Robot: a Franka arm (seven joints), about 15 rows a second.
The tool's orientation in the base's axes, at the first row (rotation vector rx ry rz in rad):
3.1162 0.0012 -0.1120
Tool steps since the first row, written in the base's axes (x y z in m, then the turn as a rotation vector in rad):
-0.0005 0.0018 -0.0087 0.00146 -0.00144 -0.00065
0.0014 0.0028 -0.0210 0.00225 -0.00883 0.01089
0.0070 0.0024 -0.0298 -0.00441 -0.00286 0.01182
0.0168 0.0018 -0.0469 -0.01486 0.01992 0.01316
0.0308 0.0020 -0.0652 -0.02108 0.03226 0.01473
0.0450 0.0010 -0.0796 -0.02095 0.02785 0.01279
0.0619 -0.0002 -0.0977 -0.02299 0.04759 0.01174
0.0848 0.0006 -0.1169 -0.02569 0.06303 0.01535
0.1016 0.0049 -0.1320 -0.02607 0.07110 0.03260
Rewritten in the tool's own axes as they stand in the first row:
0.0001 -0.0020 0.0087 0.00150 0.00143 0.00058
0.0029 -0.0033 0.0208 0.00146 0.00909 -0.01081
0.0091 -0.0031 0.0292 -0.00525 0.00313 -0.01140
0.0201 -0.0029 0.0455 -0.01577 -0.01963 -0.01252
0.0354 -0.0035 0.0628 -0.02209 -0.03194 -0.01393
0.0506 -0.0028 0.0761 -0.02182 -0.02758 -0.01190
0.0688 -0.0020 0.0930 -0.02378 -0.04734 -0.01117
0.0930 -0.0032 0.1105 -0.02673 -0.06270 -0.01494
0.1108 -0.0078 0.1242 -0.02835 -0.07036 -0.03230

